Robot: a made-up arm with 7 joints. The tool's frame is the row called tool. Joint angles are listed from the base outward.
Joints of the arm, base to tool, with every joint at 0 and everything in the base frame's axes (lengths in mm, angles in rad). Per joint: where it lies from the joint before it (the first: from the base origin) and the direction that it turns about. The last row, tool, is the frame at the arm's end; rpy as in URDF.
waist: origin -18.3 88.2 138.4 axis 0 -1 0
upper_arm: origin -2.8 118.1 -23.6 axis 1 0 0
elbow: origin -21.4 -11.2 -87.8 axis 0 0 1
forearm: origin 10.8 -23.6 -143.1 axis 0 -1 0
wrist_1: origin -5.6 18.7 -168.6 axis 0 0 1
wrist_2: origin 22.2 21 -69.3 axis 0 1 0
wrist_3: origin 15.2 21.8 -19 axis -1 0 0
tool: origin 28.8 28.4 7.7 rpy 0 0 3.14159
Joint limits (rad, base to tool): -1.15..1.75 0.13..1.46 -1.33..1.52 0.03..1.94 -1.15..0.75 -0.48..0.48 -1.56..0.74
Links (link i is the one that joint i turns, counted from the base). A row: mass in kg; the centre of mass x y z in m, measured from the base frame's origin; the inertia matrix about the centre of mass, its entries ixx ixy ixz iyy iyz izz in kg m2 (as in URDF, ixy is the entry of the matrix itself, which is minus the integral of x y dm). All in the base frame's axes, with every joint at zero. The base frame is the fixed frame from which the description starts. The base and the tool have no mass.
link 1: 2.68; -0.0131 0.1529 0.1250; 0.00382 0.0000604 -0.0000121 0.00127 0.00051 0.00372
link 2: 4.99; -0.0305 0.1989 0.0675; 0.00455 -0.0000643 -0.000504 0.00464 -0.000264 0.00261
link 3: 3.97; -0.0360 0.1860 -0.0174; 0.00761 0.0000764 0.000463 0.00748 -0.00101 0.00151
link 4: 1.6; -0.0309 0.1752 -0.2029; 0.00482 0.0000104 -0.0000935 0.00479 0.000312 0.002
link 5: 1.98; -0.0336 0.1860 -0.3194; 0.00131 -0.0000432 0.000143 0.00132 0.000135 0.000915
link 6: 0.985; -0.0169 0.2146 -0.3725; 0.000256 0 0 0.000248 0 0.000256
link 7: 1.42; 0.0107 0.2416 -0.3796; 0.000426 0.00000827 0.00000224 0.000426 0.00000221 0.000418
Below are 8 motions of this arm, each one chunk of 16 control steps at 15 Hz.
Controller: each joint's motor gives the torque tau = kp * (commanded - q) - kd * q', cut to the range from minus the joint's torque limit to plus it. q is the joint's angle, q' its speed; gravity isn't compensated. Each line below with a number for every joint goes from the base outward.
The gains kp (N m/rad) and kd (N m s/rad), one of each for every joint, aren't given. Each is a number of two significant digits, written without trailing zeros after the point. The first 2 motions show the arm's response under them.
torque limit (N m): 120 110 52 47 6.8 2.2 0.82
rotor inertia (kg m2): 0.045 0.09 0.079 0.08 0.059 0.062 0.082
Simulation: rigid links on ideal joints. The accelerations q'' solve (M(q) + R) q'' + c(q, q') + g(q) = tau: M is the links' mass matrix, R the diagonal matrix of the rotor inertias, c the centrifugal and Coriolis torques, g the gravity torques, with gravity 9.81 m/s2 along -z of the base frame. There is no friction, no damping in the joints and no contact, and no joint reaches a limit. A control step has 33 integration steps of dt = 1/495 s. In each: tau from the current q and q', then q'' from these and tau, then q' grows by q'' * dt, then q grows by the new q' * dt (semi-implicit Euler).
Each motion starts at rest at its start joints. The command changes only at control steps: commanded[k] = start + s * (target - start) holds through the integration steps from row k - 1 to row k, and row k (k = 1, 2, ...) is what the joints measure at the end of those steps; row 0 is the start. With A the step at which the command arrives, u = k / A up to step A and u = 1 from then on. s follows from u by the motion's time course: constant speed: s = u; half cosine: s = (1 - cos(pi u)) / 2; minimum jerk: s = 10 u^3 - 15 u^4 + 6 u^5; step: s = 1 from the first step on.
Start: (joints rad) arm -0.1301 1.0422 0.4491 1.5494 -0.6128 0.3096 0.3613
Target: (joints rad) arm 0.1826 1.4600 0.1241 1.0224 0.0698 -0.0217 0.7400
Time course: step
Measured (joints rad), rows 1 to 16:
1: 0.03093 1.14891 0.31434 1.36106 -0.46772 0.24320 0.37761
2: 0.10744 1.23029 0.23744 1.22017 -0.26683 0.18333 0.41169
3: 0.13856 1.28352 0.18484 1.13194 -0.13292 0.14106 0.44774
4: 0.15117 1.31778 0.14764 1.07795 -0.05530 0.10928 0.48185
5: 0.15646 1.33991 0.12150 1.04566 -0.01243 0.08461 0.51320
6: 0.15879 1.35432 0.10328 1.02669 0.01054 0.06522 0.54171
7: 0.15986 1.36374 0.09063 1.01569 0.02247 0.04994 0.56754
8: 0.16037 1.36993 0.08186 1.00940 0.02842 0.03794 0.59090
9: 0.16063 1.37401 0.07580 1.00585 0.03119 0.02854 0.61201
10: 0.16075 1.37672 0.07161 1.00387 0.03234 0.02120 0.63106
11: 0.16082 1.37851 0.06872 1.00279 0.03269 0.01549 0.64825
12: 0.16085 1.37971 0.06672 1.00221 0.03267 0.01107 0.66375
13: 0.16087 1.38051 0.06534 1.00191 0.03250 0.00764 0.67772
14: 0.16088 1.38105 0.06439 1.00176 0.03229 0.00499 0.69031
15: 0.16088 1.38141 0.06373 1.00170 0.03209 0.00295 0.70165
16: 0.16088 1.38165 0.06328 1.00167 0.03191 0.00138 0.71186
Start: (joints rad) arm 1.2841 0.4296 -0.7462 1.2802 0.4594 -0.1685 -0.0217
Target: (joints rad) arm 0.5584 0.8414 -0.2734 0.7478 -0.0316 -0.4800 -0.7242
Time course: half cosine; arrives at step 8
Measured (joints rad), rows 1 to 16:
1: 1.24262 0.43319 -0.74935 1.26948 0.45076 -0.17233 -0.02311
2: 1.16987 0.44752 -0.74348 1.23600 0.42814 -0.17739 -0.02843
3: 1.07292 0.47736 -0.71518 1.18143 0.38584 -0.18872 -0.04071
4: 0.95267 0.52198 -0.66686 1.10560 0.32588 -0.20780 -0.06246
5: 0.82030 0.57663 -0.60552 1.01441 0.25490 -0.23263 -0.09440
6: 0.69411 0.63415 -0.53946 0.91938 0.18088 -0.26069 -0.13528
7: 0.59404 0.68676 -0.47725 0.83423 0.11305 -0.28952 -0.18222
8: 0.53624 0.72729 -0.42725 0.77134 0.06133 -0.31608 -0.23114
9: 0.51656 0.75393 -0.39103 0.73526 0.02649 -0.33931 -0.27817
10: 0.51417 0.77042 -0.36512 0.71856 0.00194 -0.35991 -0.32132
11: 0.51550 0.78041 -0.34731 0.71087 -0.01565 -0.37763 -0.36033
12: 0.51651 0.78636 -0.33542 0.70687 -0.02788 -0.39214 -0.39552
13: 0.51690 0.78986 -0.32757 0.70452 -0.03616 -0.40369 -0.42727
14: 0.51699 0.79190 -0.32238 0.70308 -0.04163 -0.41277 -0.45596
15: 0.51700 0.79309 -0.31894 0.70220 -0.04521 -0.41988 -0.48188
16: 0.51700 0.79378 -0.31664 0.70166 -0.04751 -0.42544 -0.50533
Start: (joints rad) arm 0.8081 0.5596 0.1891 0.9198 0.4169 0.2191 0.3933
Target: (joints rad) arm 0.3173 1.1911 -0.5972 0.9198 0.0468 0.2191 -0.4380
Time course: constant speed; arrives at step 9
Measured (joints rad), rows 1 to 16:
1: 0.75812 0.57451 0.15804 0.90669 0.40969 0.22196 0.38946
2: 0.69247 0.60159 0.10548 0.88297 0.40330 0.23603 0.37831
3: 0.63317 0.64146 0.04017 0.86718 0.38577 0.25169 0.35998
4: 0.57930 0.69089 -0.03336 0.85988 0.35543 0.26372 0.33513
5: 0.52766 0.74659 -0.11260 0.85823 0.31612 0.27169 0.30441
6: 0.47653 0.80619 -0.19584 0.85998 0.27143 0.27632 0.26842
7: 0.42537 0.86821 -0.28178 0.86392 0.22353 0.27827 0.22765
8: 0.37413 0.93176 -0.36940 0.86942 0.17366 0.27789 0.18251
9: 0.32290 0.99630 -0.45786 0.87611 0.12264 0.27545 0.13329
10: 0.29770 1.03987 -0.52075 0.87814 0.08440 0.27427 0.08458
11: 0.29051 1.06928 -0.56238 0.88351 0.05935 0.27131 0.03936
12: 0.28940 1.08907 -0.59001 0.88938 0.04325 0.26686 -0.00205
13: 0.28963 1.10223 -0.60871 0.89428 0.03296 0.26225 -0.03967
14: 0.28997 1.11093 -0.62151 0.89798 0.02634 0.25814 -0.07369
15: 0.29024 1.11668 -0.63031 0.90069 0.02205 0.25469 -0.10440
16: 0.29042 1.12049 -0.63635 0.90264 0.01927 0.25188 -0.13209

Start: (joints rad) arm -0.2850 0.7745 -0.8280 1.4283 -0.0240 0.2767 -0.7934
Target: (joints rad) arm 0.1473 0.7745 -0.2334 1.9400 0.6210 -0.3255 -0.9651
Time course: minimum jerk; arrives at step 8
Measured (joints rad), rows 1 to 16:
1: -0.27848 0.76727 -0.83076 1.41474 -0.01690 0.28266 -0.79133
2: -0.25950 0.76198 -0.82086 1.41806 0.00676 0.28530 -0.78748
3: -0.21311 0.75799 -0.78537 1.44984 0.05925 0.27010 -0.78487
4: -0.13829 0.75465 -0.71963 1.51101 0.14767 0.23124 -0.78503
5: -0.04883 0.75217 -0.63072 1.59275 0.26362 0.17006 -0.78870
6: 0.03362 0.75106 -0.53491 1.67949 0.38517 0.09407 -0.79615
7: 0.09026 0.75123 -0.45101 1.75425 0.48740 0.01500 -0.80695
8: 0.11604 0.75171 -0.39096 1.80630 0.55688 -0.05529 -0.81993
9: 0.12334 0.75161 -0.35256 1.83808 0.59970 -0.11129 -0.83388
10: 0.12440 0.75109 -0.32811 1.85700 0.62601 -0.15429 -0.84788
11: 0.12411 0.75049 -0.31214 1.86841 0.64220 -0.18730 -0.86133
12: 0.12372 0.74994 -0.30153 1.87539 0.65208 -0.21278 -0.87392
13: 0.12344 0.74947 -0.29443 1.87970 0.65805 -0.23249 -0.88556
14: 0.12325 0.74910 -0.28967 1.88236 0.66164 -0.24779 -0.89622
15: 0.12314 0.74880 -0.28648 1.88401 0.66378 -0.25966 -0.90596
16: 0.12306 0.74858 -0.28433 1.88504 0.66506 -0.26889 -0.91481

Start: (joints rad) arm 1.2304 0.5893 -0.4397 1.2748 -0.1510 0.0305 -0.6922
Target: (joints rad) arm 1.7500 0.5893 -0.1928 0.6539 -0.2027 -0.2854 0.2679
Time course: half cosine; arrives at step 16
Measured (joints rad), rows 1 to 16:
1: 1.20464 0.58778 -0.44698 1.26559 -0.15326 0.02779 -0.69348
2: 1.18877 0.58487 -0.45812 1.24415 -0.15954 0.02575 -0.69520
3: 1.19600 0.58267 -0.46217 1.22010 -0.16564 0.02217 -0.69425
4: 1.21921 0.58134 -0.45884 1.19183 -0.17039 0.01503 -0.68878
5: 1.25251 0.58066 -0.44955 1.15724 -0.17415 0.00398 -0.67767
6: 1.29274 0.58047 -0.43544 1.11574 -0.17736 -0.01082 -0.66025
7: 1.33793 0.58067 -0.41738 1.06793 -0.18019 -0.02902 -0.63619
8: 1.38637 0.58122 -0.39619 1.01514 -0.18264 -0.05015 -0.60551
9: 1.43628 0.58211 -0.37274 0.95913 -0.18463 -0.07359 -0.56859
10: 1.48577 0.58332 -0.34798 0.90189 -0.18609 -0.09859 -0.52610
11: 1.53295 0.58480 -0.32292 0.84550 -0.18699 -0.12431 -0.47903
12: 1.57595 0.58648 -0.29860 0.79207 -0.18732 -0.14988 -0.42861
13: 1.61310 0.58827 -0.27601 0.74361 -0.18714 -0.17436 -0.37623
14: 1.64293 0.59004 -0.25607 0.70193 -0.18651 -0.19689 -0.32343
15: 1.66426 0.59166 -0.23955 0.66863 -0.18553 -0.21663 -0.27180
16: 1.67625 0.59304 -0.22706 0.64497 -0.18427 -0.23286 -0.22291

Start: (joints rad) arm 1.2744 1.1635 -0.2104 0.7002 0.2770 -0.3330 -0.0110
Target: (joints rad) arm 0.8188 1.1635 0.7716 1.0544 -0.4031 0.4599 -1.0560
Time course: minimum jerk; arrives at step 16
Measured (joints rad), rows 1 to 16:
1: 1.25253 1.15833 -0.21448 0.68486 0.28303 -0.33340 -0.01248
2: 1.23428 1.15083 -0.21653 0.67004 0.28896 -0.32765 -0.01549
3: 1.21841 1.14548 -0.20762 0.66563 0.28510 -0.31728 -0.02038
4: 1.19793 1.14165 -0.18432 0.67051 0.26885 -0.30059 -0.02873
5: 1.16968 1.13851 -0.14458 0.68368 0.23905 -0.27500 -0.04232
6: 1.13323 1.13554 -0.08785 0.70432 0.19564 -0.23878 -0.06274
7: 1.08985 1.13250 -0.01520 0.73136 0.13988 -0.19144 -0.09108
8: 1.04183 1.12936 0.07069 0.76337 0.07430 -0.13378 -0.12783
9: 0.99203 1.12620 0.16589 0.79856 0.00251 -0.06773 -0.17278
10: 0.94351 1.12318 0.26550 0.83492 -0.07120 0.00391 -0.22505
11: 0.89919 1.12045 0.36417 0.87037 -0.14236 0.07775 -0.28311
12: 0.86155 1.11813 0.45658 0.90294 -0.20680 0.15016 -0.34496
13: 0.83234 1.11623 0.53803 0.93096 -0.26115 0.21766 -0.40827
14: 0.81228 1.11473 0.60505 0.95327 -0.30325 0.27732 -0.47067
15: 0.80083 1.11353 0.65614 0.96947 -0.33261 0.32723 -0.53004
16: 0.79585 1.11252 0.69239 0.98018 -0.35075 0.36695 -0.58488

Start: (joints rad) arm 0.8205 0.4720 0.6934 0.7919 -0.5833 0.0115 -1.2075
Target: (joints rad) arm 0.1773 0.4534 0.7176 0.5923 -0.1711 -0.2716 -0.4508
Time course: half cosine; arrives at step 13
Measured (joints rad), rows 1 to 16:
1: 0.79329 0.46490 0.69567 0.77427 -0.57715 0.01332 -1.20734
2: 0.75742 0.45481 0.69801 0.74811 -0.56148 0.01829 -1.20614
3: 0.71844 0.44713 0.69929 0.72679 -0.54177 0.01980 -1.20156
4: 0.67069 0.44149 0.70020 0.70777 -0.51703 0.01557 -1.19179
5: 0.61250 0.43674 0.70109 0.68802 -0.48579 0.00588 -1.17571
6: 0.54580 0.43223 0.70206 0.66644 -0.44814 -0.00847 -1.15276
7: 0.47422 0.42777 0.70315 0.64334 -0.40540 -0.02654 -1.12291
8: 0.40199 0.42343 0.70434 0.61973 -0.35967 -0.04733 -1.08664
9: 0.33337 0.41939 0.70563 0.59688 -0.31339 -0.06975 -1.04494
10: 0.27236 0.41585 0.70697 0.57603 -0.26920 -0.09261 -0.99923
11: 0.22250 0.41294 0.70828 0.55825 -0.22966 -0.11465 -0.95128
12: 0.18663 0.41072 0.70943 0.54440 -0.19711 -0.13462 -0.90307
13: 0.16680 0.40920 0.71030 0.53506 -0.17349 -0.15129 -0.85667
14: 0.15995 0.40838 0.71057 0.53046 -0.15967 -0.16451 -0.81360
15: 0.15898 0.40815 0.71027 0.52927 -0.15361 -0.17504 -0.77431
16: 0.15939 0.40821 0.70987 0.52933 -0.15151 -0.18337 -0.73874

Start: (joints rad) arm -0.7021 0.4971 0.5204 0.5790 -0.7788 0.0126 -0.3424
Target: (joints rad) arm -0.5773 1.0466 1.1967 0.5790 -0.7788 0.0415 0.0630
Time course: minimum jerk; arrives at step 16
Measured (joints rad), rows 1 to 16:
1: -0.68530 0.48798 0.51441 0.57368 -0.78732 0.01571 -0.34005
2: -0.67242 0.48068 0.50983 0.57276 -0.80480 0.01634 -0.33495
3: -0.66574 0.48100 0.51359 0.57108 -0.81759 0.01620 -0.32866
4: -0.66024 0.49032 0.52778 0.56866 -0.82547 0.01657 -0.32113
5: -0.65315 0.50958 0.55362 0.56623 -0.83048 0.01742 -0.31182
6: -0.64379 0.53891 0.59137 0.56400 -0.83390 0.01861 -0.30017
7: -0.63251 0.57747 0.64018 0.56189 -0.83635 0.02011 -0.28577
8: -0.62005 0.62357 0.69813 0.55975 -0.83807 0.02190 -0.26845
9: -0.60724 0.67480 0.76240 0.55752 -0.83913 0.02393 -0.24835
10: -0.59491 0.72827 0.82958 0.55520 -0.83955 0.02610 -0.22587
11: -0.58383 0.78090 0.89592 0.55285 -0.83936 0.02830 -0.20164
12: -0.57458 0.82968 0.95777 0.55054 -0.83863 0.03040 -0.17646
13: -0.56757 0.87202 1.01194 0.54835 -0.83752 0.03229 -0.15122
14: -0.56291 0.90607 1.05610 0.54627 -0.83629 0.03388 -0.12673
15: -0.56042 0.93108 1.08930 0.54425 -0.83526 0.03513 -0.10369
16: -0.55952 0.94772 1.11236 0.54216 -0.83477 0.03606 -0.08251

